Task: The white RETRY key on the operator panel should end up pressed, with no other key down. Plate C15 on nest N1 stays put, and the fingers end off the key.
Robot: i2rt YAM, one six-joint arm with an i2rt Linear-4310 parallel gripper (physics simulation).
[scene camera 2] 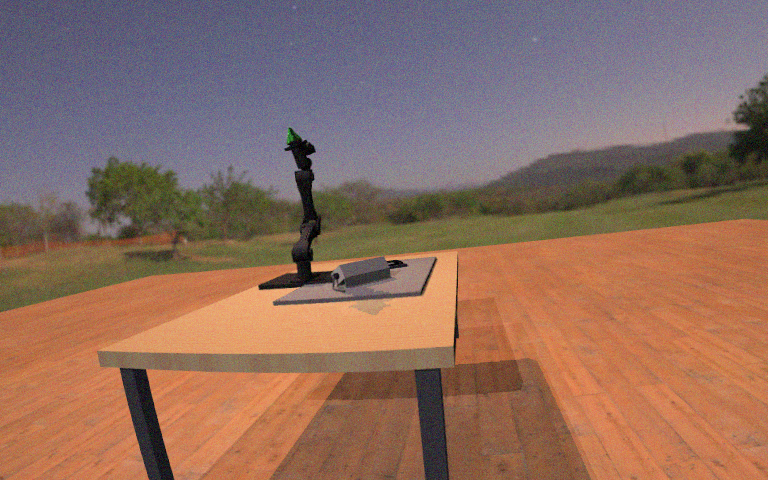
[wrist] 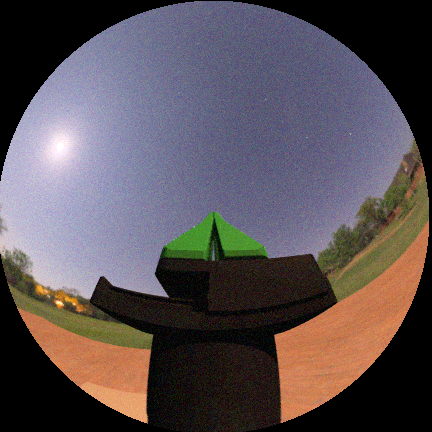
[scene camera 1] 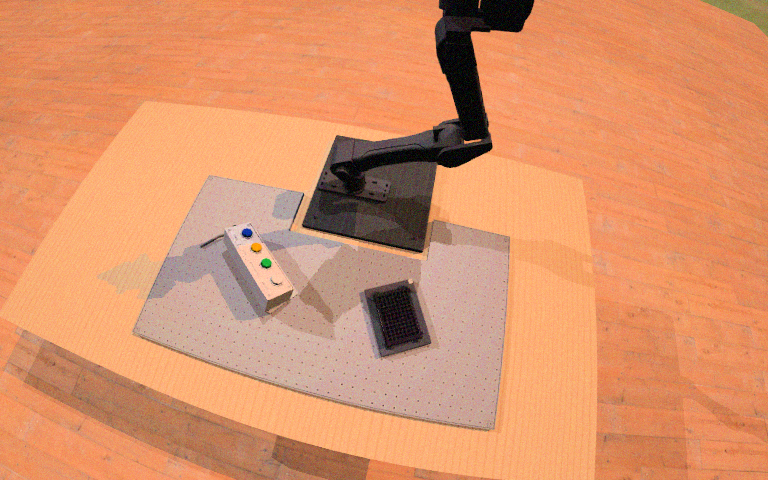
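Seen in the pictures: gripper, between the fingertips: (scene camera 2: 289, 127) (wrist: 213, 217); arm's base, origin of its link: (scene camera 2: 305, 279) (scene camera 1: 354, 186).
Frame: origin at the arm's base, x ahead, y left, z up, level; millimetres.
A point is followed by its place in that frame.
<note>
The light operator panel (scene camera 1: 279, 299) {y -80, x 366, z 42 mm} (scene camera 2: 362, 272) {y -212, x 315, z 38 mm} stands on the perforated board, with blue (scene camera 1: 246, 232) {y -211, x 235, z 66 mm}, orange (scene camera 1: 256, 247) {y -170, x 265, z 66 mm}, green (scene camera 1: 266, 263) {y -130, x 297, z 66 mm} and white (scene camera 1: 275, 281) {y -93, x 333, z 68 mm} keys in a row. The white RETRY key is at the end nearest the dark plate; key heights are too small to judge. The dark gridded plate (scene camera 1: 399, 316) {y 196, x 332, z 11 mm} sits in its dark nest (scene camera 1: 373, 318) {y 138, x 350, z 8 mm}, right of the panel in scene camera 1; no labels are readable. My gripper (scene camera 2: 290, 130) {y 144, x -53, z 707 mm} (wrist: 213, 217) {y 144, x -53, z 707 mm} is shut and empty, its green fingertips together, pointing up high above the table, far from the keys. Scene camera 1 does not show the fingertips.
The arm stands on a black base plate (scene camera 1: 390, 223) {y 125, x 92, z -2 mm} (scene camera 2: 274, 283) {y -72, x -118, z 1 mm} behind the perforated board (scene camera 1: 453, 373) {y 347, x 436, z -4 mm} (scene camera 2: 404, 287) {y -374, x 491, z -3 mm}. A cable (scene camera 1: 211, 240) {y -339, x 258, z 2 mm} leaves the panel's far end. The wooden table (scene camera 1: 543, 362) {y 583, x 374, z -17 mm} (scene camera 2: 254, 333) {y -813, x 159, z -17 mm} extends around the board. Arm shadows fall across the panel area.
</note>
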